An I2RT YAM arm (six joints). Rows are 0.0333 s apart.
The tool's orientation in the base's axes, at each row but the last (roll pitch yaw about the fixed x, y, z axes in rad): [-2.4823, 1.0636, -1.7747]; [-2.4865, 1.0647, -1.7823]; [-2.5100, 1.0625, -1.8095]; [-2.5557, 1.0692, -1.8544]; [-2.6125, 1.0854, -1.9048]
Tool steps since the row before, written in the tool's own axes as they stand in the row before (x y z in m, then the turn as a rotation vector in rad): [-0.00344, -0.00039, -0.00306, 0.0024, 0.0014, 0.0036]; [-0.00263, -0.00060, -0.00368, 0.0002, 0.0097, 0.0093]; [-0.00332, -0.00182, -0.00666, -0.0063, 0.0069, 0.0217]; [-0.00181, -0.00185, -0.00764, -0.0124, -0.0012, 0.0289]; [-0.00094, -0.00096, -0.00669, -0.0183, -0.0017, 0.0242]
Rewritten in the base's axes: [-0.00167, -0.00032, 0.00430, 0.0015, 0.0018, -0.0039]; [-0.00206, -0.00119, 0.00389, 0.0004, 0.0117, -0.0066]; [-0.00334, -0.00332, 0.00604, 0.0122, 0.0196, -0.0050]; [-0.00415, -0.00463, 0.00514, 0.0237, 0.0207, -0.0004]; [-0.00408, -0.00398, 0.00375, 0.0215, 0.0203, 0.0068]
